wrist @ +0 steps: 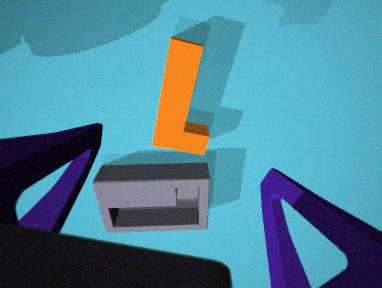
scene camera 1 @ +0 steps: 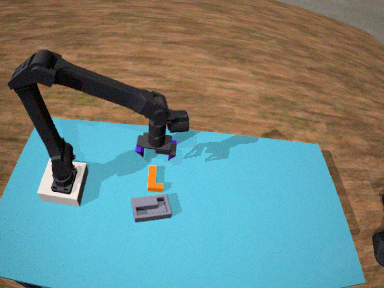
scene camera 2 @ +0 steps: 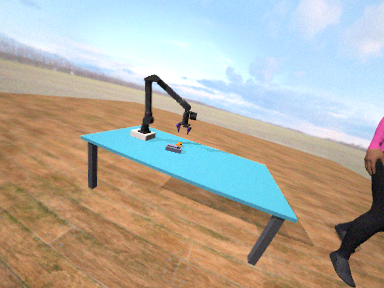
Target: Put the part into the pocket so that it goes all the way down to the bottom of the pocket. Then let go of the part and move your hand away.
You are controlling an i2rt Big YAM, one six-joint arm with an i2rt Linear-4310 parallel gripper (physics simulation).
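Places are measured from the arm's base along level axes (x back, y right, z up), in centimetres.
Pixels of known places: gripper, fingertip midpoint: (wrist: 189,156) (scene camera 1: 155,157) (scene camera 2: 182,133); arm's base, link origin: (scene camera 1: 64,180) (scene camera 2: 144,132).
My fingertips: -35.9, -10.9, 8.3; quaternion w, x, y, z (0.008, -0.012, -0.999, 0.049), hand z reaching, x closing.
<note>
Ahead of a thing's pixels: the offset from my fingertips to its middle, as dx, dy, dz. Level surfaces: height alone.
The orange L-shaped part @(-0.6, +0.7, -12.5) (scene camera 1: 152,176) (scene camera 2: 179,144) (wrist: 175,95) is outside the grey pocket block @(+0.0, +15.1, -12.1) (scene camera 1: 152,216) (scene camera 2: 173,150) (wrist: 135,192), close to its far long side. Its short foot is at the end nearest the block, and its long arm points away from it. Whether it lies fully flat is hard to tell. The L-shaped pocket is empty; its long slot runs along the block's length. My gripper (scene camera 1: 156,157) (scene camera 2: 183,132) (wrist: 189,156) is wide open, with nothing between its purple fingers. It hangs above the table, on the part's far side in scene camera 1.
The blue table @(dz -13.9) (scene camera 1: 260,215) (scene camera 2: 225,175) carries my arm's white base (scene camera 1: 57,196) (scene camera 2: 145,136), left of the block. In scene camera 2, a person (scene camera 2: 367,215) in a pink top stands on the wooden floor off the table's right end. Arm shadows fall across the table.
</note>
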